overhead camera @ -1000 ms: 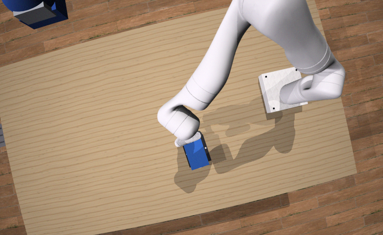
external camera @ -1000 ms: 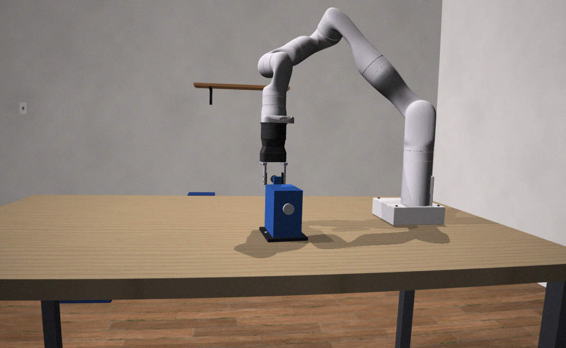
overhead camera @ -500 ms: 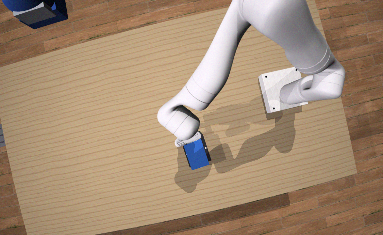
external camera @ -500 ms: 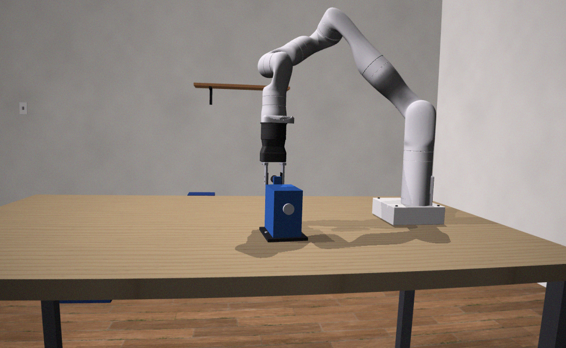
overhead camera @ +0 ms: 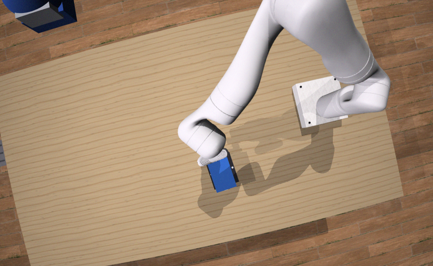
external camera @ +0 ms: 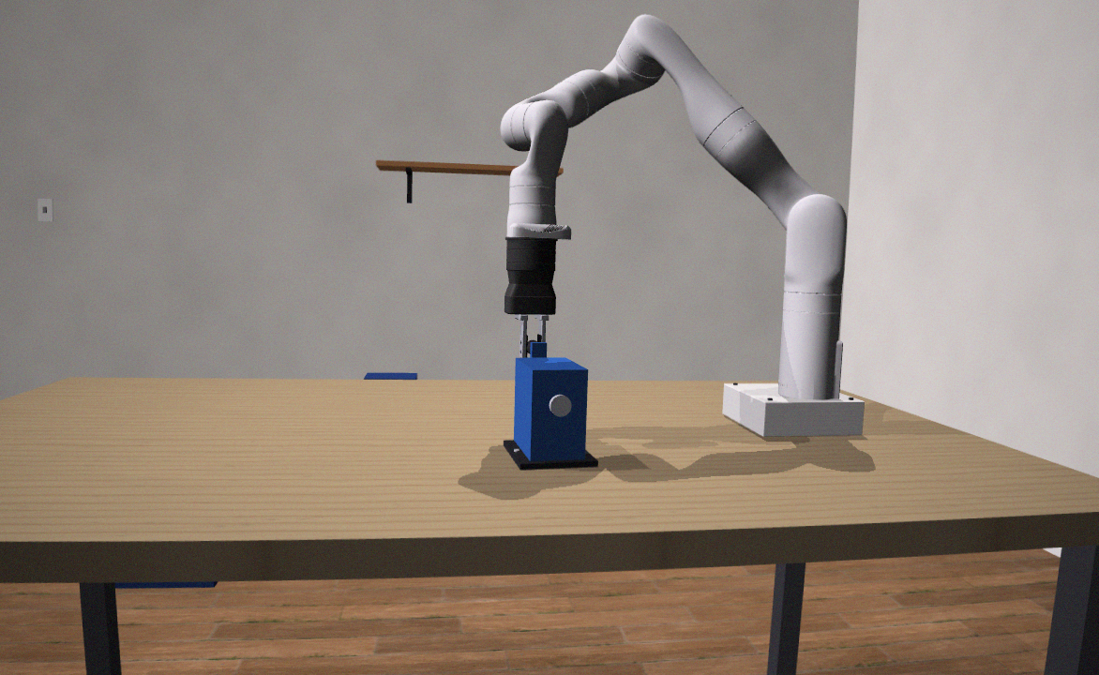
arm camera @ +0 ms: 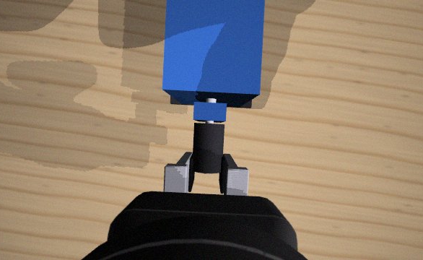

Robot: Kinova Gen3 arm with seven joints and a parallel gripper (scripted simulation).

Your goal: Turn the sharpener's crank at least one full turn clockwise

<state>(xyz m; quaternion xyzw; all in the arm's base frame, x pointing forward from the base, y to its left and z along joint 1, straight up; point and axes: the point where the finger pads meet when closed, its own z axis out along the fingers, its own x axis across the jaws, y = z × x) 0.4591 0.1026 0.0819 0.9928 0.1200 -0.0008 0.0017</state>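
Now: the black handle 2 cm to the left of my hand. The rest, counted from my hand: crank 1 cm behind, 2 cm to the left, 1 cm below.
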